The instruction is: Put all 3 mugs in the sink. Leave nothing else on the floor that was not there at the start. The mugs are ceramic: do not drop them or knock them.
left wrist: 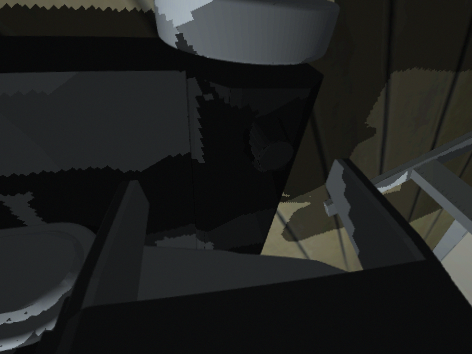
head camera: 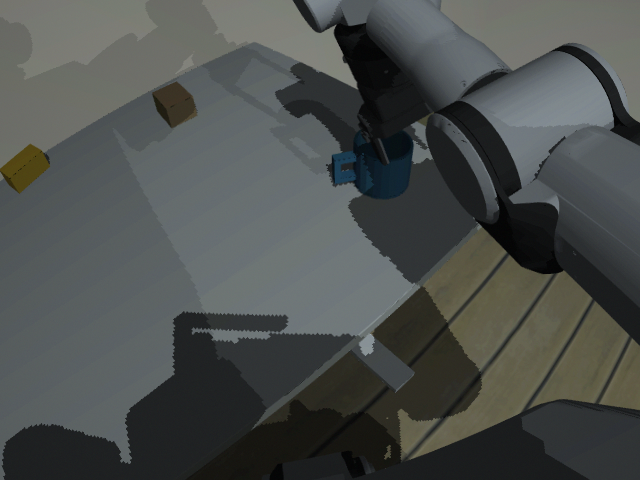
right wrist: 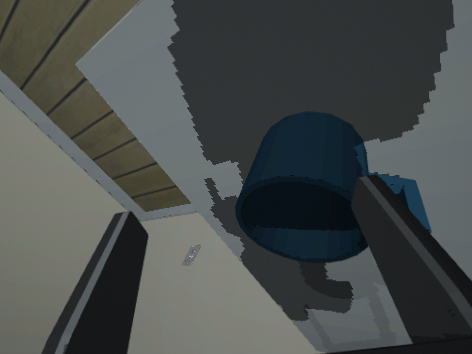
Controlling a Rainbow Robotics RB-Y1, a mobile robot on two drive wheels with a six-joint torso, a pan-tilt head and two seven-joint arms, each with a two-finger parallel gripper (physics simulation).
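Places are measured from the robot's base along level axes (x ahead, y left, z up), in millimetres.
Where they show: left gripper, between the fingertips: [left wrist: 239,181]; right gripper, between the fingertips: [head camera: 416,141] [right wrist: 243,208].
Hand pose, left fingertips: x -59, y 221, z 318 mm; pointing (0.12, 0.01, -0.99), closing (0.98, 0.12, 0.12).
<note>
Things, the pixels of their top centre, and the offset from my left fingertips. Level surfaces: height alone.
- blue mug, centre of its top: [right wrist: 324,232] [head camera: 373,143] 403 mm right, 562 mm ahead, 482 mm up
- grey surface, height of its surface: 402 mm up
- brown block, centre of its top: [head camera: 171,94] 80 mm right, 874 mm ahead, 452 mm up
- yellow block, centre of its top: [head camera: 20,160] 265 mm left, 789 mm ahead, 447 mm up
- plank floor, height of its surface: 317 mm down
- wall plate, centre of its top: [right wrist: 186,265] 840 mm right, 1569 mm ahead, 139 mm up
A blue mug [head camera: 385,178] [right wrist: 310,150] stands upright on the grey surface [head camera: 248,217] [right wrist: 135,110], its handle toward the left in the head view. My right gripper [head camera: 416,133] [right wrist: 243,208] is open and empty above the mug's mouth. In the right wrist view one finger overlaps the mug's rim near the handle and the other is off to the side, over the wall; whether a finger touches the mug cannot be told. My left gripper [left wrist: 239,181] is open and empty beside the robot's dark body. The sink and the other two mugs do not show.
A brown block [head camera: 174,104] and a yellow block [head camera: 25,167] lie near the surface's far edge. A small grey slab [head camera: 385,361] shows at the near edge, over the plank floor [head camera: 465,335]. A grey frame [left wrist: 440,182] stands right of the left fingers. A wall plate [right wrist: 191,255] is on the wall.
</note>
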